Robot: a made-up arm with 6 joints. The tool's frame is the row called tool.
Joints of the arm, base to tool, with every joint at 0 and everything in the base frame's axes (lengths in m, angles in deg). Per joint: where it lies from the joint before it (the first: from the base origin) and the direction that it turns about. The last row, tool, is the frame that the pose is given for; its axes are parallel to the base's.
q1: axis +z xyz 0 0 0.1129
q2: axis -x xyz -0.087 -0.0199 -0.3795
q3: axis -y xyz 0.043 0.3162 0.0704
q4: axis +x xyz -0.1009 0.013 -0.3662
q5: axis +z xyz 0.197 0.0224 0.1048
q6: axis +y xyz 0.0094 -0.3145 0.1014
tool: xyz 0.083 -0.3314 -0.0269
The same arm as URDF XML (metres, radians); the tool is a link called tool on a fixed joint. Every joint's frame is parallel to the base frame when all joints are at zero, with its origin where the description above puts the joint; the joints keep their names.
<robot name="arm">
  <joint name="tool_fixed" type="fixed">
    <parent link="link6"/>
    <child link="tool"/>
    <origin xyz="0.0830 -0.3314 -0.0269"/>
  </joint>
  <joint name="q6" type="continuous">
    <parent link="link5"/>
    <child link="link6"/>
    <origin xyz="0.0094 -0.3145 0.1014"/>
    <axis xyz="0 1 0"/>
  </joint>
  <joint name="q5" type="continuous">
    <parent link="link4"/>
    <child link="link5"/>
    <origin xyz="0.1970 0.0224 0.1048"/>
    <axis xyz="0 0 1"/>
  </joint>
  <joint name="q4" type="continuous">
    <parent link="link3"/>
    <child link="link4"/>
    <origin xyz="-0.1009 0.0130 -0.3662"/>
    <axis xyz="1 0 0"/>
  </joint>
  <joint name="q3" type="continuous">
    <parent link="link2"/>
    <child link="link3"/>
    <origin xyz="0.0430 0.3162 0.0704"/>
    <axis xyz="0 -1 0"/>
  </joint>
  <joint name="q2" type="continuous">
    <parent link="link1"/>
    <child link="link2"/>
    <origin xyz="-0.0870 -0.0199 -0.3795"/>
    <axis xyz="-1 0 0"/>
  </joint>
  <joint name="q1" type="continuous">
    <parent link="base_link"/>
    <child link="link1"/>
    <origin xyz="0.0000 0.0000 0.1129"/>
    <axis xyz="0 0 1"/>
  </joint>
  <link name="base_link"/>
  <link name="link1"/>
  <link name="link2"/>
  <link name="link3"/>
  <link name="link4"/>
  <link name="link5"/>
  <link name="link6"/>
  <link name="tool"/>
</robot>

